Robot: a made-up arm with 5 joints.
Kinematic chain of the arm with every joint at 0, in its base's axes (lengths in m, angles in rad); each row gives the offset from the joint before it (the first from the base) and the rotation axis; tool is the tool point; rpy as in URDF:
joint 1: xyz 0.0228 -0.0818 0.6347 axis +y
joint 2: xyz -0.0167 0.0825 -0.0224 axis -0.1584 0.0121 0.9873
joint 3: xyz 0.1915 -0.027 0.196 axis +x
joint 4: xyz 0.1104 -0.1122 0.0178 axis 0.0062 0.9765 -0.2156
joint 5: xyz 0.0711 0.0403 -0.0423 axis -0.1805 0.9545 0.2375
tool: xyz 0.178 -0.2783 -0.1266 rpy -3.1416 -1.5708 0
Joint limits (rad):
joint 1: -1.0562..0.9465
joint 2: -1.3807..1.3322
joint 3: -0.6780..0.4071
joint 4: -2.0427..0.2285
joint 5: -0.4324..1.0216
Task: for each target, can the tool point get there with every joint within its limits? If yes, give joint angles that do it. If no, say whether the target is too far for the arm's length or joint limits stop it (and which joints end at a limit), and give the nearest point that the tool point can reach.
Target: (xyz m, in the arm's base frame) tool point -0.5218 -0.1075 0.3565
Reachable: no: joint limits stop it (at a limit: joint 1, joint 2, joint 3, joint 4, joint 5) | nearest point -0.4314 -0.4584 0.4282 | short by 0.369 m
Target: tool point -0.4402 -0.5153 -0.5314
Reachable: no: too far | nearest point -0.1937 -0.4771 0.2877 | short by 0.856 m
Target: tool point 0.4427 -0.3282 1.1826
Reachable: yes | joints -0.0429 -0.3159 -0.4525 -1.3938 -0.1999
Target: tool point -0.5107 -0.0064 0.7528
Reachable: no: joint limits stop it (at a limit: joint 1, joint 2, joint 4, joint 5) | nearest point -0.5099 -0.4226 0.8316 | short by 0.424 m
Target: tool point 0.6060 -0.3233 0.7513
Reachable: yes | joints -0.0583 0.0424 -0.0195 -0.5600 0.9058
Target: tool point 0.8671 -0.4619 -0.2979
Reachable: no: too far | nearest point 0.5318 -0.2483 0.1957 | short by 0.634 m
